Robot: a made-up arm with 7 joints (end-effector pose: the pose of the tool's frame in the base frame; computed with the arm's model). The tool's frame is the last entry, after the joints. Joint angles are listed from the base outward.
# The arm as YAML. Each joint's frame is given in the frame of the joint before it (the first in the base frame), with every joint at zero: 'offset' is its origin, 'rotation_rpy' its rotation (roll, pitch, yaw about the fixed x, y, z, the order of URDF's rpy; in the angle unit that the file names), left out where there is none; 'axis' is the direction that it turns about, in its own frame. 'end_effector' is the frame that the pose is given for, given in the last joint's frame.
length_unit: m
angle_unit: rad
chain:
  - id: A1
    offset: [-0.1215, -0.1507, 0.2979]
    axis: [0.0, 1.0, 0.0]
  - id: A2
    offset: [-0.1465, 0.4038, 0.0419]
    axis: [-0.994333, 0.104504, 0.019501]
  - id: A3
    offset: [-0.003, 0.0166, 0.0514]
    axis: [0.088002, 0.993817, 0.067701]
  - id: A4
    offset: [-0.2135, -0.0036, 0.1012]
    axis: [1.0, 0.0, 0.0]
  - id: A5
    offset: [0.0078, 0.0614, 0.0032]
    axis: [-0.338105, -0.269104, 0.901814]
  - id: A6
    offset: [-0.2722, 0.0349, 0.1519]
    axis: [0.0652, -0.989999, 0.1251]
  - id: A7
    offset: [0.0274, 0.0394, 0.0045]
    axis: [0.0, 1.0, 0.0]
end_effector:
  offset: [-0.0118, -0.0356, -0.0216]
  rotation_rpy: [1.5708, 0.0, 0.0]
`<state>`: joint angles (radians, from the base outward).
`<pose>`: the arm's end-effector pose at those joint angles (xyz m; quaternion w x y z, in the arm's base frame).
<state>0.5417 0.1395 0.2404 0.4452 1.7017 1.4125 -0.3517</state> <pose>-0.3259 0.0770 0.8176 0.1276 -0.7219 0.1332 -0.6669</pose>
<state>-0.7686 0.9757 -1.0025 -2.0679 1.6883 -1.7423 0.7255</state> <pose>-0.3652 0.3092 -0.1970 0.3498 0.2783 0.5661 0.6926</pose>
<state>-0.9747 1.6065 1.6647 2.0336 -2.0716 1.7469 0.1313</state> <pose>-0.4290 0.3685 0.4632 0.2258 -0.1118 0.5433 0.8008</pose>
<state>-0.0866 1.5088 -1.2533 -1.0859 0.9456 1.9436 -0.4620</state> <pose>-0.6627 -0.0272 0.1959 0.0531 -0.2467 0.7440 0.6188</pose>
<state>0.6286 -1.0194 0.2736 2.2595 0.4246 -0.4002 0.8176</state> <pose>-0.6076 0.0518 0.6910 0.6390 -0.7435 -0.1189 -0.1572</pose>
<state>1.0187 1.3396 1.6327 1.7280 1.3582 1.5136 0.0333</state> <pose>0.0453 0.6438 0.5666 0.8021 0.5737 -0.0787 0.1458</pose>
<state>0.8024 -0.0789 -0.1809 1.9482 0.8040 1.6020 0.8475</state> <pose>-0.5499 0.1983 0.7390 0.0004 0.8310 -0.5424 0.1235</pose>
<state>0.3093 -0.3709 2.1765 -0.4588 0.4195 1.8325 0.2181</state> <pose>0.2702 0.1300 0.5648 0.0456 0.9475 0.3065 -0.0791</pose>
